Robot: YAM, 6 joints.
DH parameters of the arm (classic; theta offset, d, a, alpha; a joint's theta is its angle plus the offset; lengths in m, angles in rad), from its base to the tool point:
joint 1: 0 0.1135 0.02 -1.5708
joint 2: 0 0 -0.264 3.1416
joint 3: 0.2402 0 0.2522 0
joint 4: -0.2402 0 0.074 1.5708
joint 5: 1.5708 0 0 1.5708
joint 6: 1.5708 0.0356 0 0
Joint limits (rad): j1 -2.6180..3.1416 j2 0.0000..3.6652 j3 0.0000..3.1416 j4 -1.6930..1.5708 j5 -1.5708..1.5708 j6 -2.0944..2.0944
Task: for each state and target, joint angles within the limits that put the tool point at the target. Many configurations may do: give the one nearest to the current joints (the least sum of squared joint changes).
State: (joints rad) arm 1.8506 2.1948 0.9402 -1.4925 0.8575 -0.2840
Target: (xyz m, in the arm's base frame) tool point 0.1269 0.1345 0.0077
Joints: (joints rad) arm 0.9700 2.5051 0.8711 -1.3551 0.9351 -0.2840
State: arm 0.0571 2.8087 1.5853 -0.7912 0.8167 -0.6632
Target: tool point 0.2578 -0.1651 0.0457
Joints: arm -0.4809 2.2894 1.2082 -1.1175 0.8666 -0.6632
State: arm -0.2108 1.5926 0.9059 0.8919 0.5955 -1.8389
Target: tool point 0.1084 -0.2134 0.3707
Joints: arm -1.0011 1.1197 0.7362 0.9705 0.7329 -1.8389
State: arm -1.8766 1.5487 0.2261 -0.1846 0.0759 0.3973
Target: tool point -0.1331 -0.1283 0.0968
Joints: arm -2.3415 1.3426 0.3485 -0.1950 0.1723 0.3973
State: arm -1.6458 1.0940 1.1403 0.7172 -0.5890 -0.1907
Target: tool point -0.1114 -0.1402 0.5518
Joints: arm -2.3294 1.0827 1.3243 0.7425 -0.4535 -0.1907
